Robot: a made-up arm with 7 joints.
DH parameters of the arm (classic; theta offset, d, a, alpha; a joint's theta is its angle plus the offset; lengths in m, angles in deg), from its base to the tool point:
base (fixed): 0 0 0 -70
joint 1: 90 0 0 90
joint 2: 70 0 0 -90
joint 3: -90 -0.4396 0.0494 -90
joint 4: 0 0 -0.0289 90
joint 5: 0 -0.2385 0 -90
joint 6: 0 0 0 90
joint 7: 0 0 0 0
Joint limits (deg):
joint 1: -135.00..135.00
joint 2: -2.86..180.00
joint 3: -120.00..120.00
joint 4: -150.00..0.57
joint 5: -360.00..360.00
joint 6: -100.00..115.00
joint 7: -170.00..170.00
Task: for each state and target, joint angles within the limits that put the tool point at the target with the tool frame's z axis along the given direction. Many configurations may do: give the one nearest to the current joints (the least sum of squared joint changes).
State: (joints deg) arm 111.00 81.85 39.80 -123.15 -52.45 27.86 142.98
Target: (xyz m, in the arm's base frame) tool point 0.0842 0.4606 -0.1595 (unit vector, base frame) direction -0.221 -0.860 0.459
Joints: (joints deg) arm 118.47 117.22 36.66 -105.67 -3.03 61.35 142.98
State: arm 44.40 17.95 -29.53 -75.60 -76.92 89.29 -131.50
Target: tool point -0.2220 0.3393 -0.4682 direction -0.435 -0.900 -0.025
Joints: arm 44.23 47.18 -26.00 -65.54 -76.31 77.24 -131.50
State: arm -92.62 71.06 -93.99 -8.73 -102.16 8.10 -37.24
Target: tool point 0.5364 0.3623 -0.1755 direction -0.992 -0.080 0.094
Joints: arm -61.60 59.01 -89.63 -35.82 -91.66 21.52 -37.24
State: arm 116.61 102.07 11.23 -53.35 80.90 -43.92 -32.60
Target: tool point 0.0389 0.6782 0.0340 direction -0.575 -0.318 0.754
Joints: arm 134.45 122.48 11.53 -23.48 75.22 -67.80 -32.60
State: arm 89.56 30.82 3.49 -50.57 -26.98 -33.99 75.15
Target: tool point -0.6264 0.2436 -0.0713 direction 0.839 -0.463 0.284
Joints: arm 89.41 36.96 4.94 -30.20 -24.30 5.73 75.15
